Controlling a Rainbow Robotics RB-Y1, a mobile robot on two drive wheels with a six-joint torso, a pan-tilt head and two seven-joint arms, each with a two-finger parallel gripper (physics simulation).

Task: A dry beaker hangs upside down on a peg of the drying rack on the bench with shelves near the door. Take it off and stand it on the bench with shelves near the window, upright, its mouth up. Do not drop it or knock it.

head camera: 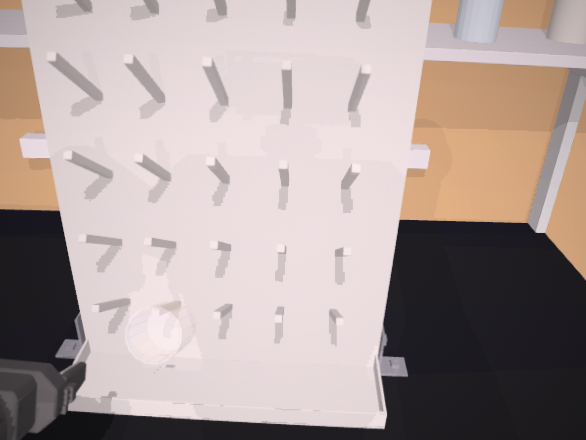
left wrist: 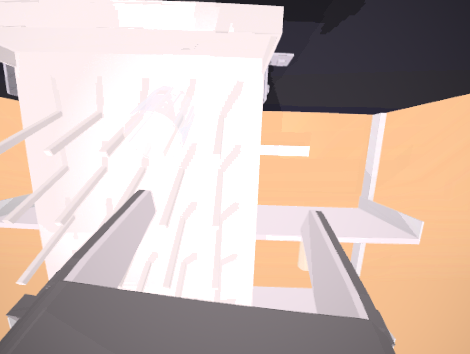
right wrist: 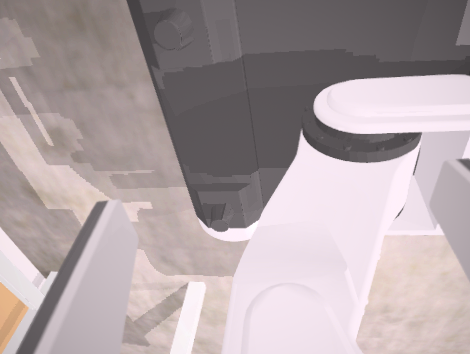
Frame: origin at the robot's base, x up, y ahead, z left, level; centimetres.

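Seen in the pictures: left gripper, fingertip midpoint: (head camera: 27, 366) (left wrist: 228, 210); right gripper, fingertip midpoint: (right wrist: 281, 201).
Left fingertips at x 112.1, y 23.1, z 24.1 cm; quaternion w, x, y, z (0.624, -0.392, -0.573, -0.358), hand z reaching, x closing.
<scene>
Pixels of each thing's top centre, then the offset from my left fingertips to it. "spot": a spot on its surface instead. Level surfaces: height alone.
- clear beaker at its top centre: (head camera: 158, 297) (left wrist: 165, 160) dz -10.2, dx -2.0, dy +14.4 cm
- black bench top at its surface level: dx -20.6 cm
- blue-grey cylinder at a spot on its surface: (head camera: 477, 21) spot: dz -57.0, dx +28.3, dy +49.1 cm
- beige cylinder at a spot on its surface: (head camera: 569, 21) spot: dz -75.5, dx +28.6, dy +54.5 cm
The clear beaker (head camera: 159, 334) (left wrist: 159, 107) hangs on a bottom-row peg, second from the left in the head view, of the white drying rack (head camera: 315, 212) (left wrist: 200, 41). Its outline is faint against the board. My left gripper (head camera: 76, 382) (left wrist: 228, 210) is open and empty. In the head view it is at the lower left, beside the rack's tray and apart from the beaker; part of it is cut off by the picture's edge. In the left wrist view the beaker lies above and beyond the fingertips. My right gripper (right wrist: 281, 201) is open and empty, away from the rack.
The rack stands on a black bench top (head camera: 465, 310) (left wrist: 400, 60). Many pegs stick out above and beside the beaker. A shelf (head camera: 505, 49) (left wrist: 300, 222) runs behind, with a blue-grey cylinder (head camera: 477, 21) and a beige cylinder (head camera: 569, 21). The right wrist view shows the robot's dark base (right wrist: 210, 135) and floor.
</scene>
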